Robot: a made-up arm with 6 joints.
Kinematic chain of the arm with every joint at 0, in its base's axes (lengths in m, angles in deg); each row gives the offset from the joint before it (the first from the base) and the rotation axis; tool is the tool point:
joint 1: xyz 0 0 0.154 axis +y
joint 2: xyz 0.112 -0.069 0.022 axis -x
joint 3: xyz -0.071 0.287 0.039 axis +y
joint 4: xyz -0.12 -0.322 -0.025 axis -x
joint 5: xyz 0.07 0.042 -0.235 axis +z
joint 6: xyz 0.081 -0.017 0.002 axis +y
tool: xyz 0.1 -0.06 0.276
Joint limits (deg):
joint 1: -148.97..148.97
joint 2: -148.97..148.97
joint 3: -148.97..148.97
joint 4: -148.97..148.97
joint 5: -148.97..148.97
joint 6: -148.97..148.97
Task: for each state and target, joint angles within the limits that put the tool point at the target. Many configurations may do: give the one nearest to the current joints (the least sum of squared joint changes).
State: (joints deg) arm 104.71 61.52 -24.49 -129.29 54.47 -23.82
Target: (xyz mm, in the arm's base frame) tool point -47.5 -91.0 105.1
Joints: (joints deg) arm 109.98 54.44 -33.76 -134.02 62.23 -58.87
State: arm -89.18 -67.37 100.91 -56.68 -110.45 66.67
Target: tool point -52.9 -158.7 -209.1
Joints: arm -87.72 -66.82 80.73 -65.22 -88.08 57.19
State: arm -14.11 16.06 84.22 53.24 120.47 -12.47
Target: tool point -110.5 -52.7 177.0
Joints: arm -8.99 9.21 81.11 94.78 119.03 -27.07
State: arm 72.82 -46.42 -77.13 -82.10 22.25 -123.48
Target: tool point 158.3 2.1 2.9
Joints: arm 51.53 -53.22 -94.61 -88.34 49.38 -80.32
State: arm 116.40 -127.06 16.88 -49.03 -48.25 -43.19
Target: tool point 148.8 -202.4 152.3
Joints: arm 142.79 -107.00 13.14 -36.29 -69.97 -68.37
